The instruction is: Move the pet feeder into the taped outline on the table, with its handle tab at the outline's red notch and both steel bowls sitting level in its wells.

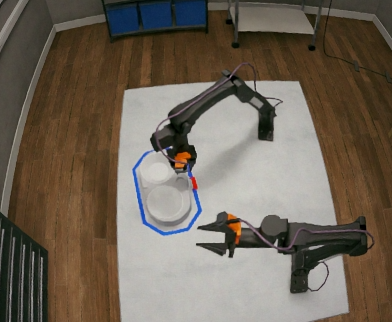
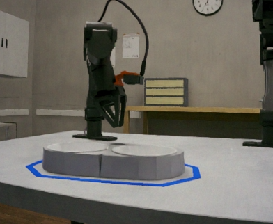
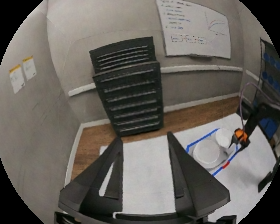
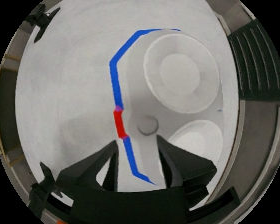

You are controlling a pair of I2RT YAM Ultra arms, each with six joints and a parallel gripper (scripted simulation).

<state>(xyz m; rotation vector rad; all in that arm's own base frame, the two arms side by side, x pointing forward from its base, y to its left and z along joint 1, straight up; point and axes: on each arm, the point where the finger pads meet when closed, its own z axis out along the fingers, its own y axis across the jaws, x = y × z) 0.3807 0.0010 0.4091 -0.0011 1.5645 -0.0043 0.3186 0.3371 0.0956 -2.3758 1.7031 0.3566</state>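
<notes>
Right now my right hand is 70 mm short of the grey pet feeder, 20 mm to the right of it and 70 mm above it. Also, from my right hand: blue tape outline: 80 mm ahead, 20 mm to the left, 100 mm below; steel bowl: 80 mm ahead, 90 mm to the left, 60 mm below.
</notes>
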